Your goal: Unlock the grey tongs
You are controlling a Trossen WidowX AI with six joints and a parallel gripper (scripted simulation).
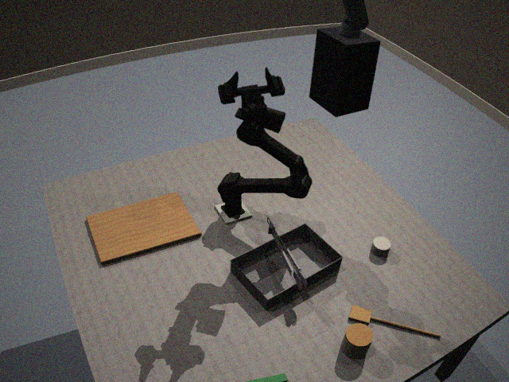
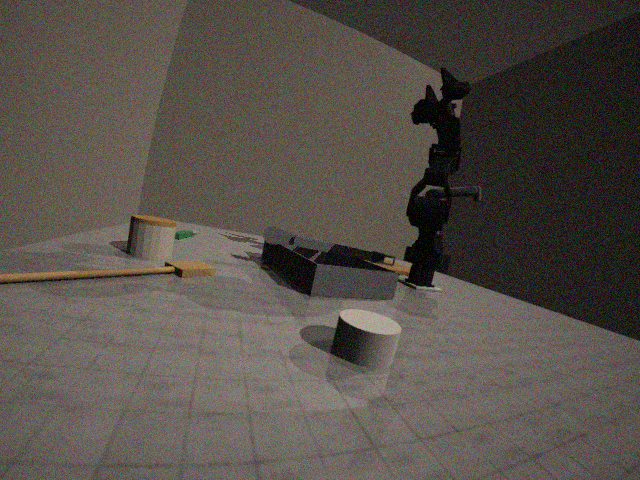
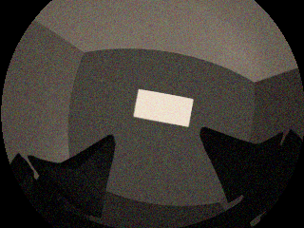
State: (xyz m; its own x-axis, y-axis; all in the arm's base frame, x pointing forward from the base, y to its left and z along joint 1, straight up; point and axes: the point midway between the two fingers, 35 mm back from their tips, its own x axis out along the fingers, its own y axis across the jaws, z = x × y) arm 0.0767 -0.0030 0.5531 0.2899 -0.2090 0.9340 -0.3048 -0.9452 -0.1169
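Right now the roasting tin is 240 mm ahead of my gripper tip, 20 mm to the left of it and 560 mm below it. Also, from my gripper tip: wooden board: 160 mm behind, 320 mm to the right, 580 mm below; white cylinder: 320 mm ahead, 360 mm to the left, 570 mm below; cork-topped jar: 590 mm ahead, 30 mm to the left, 560 mm below.
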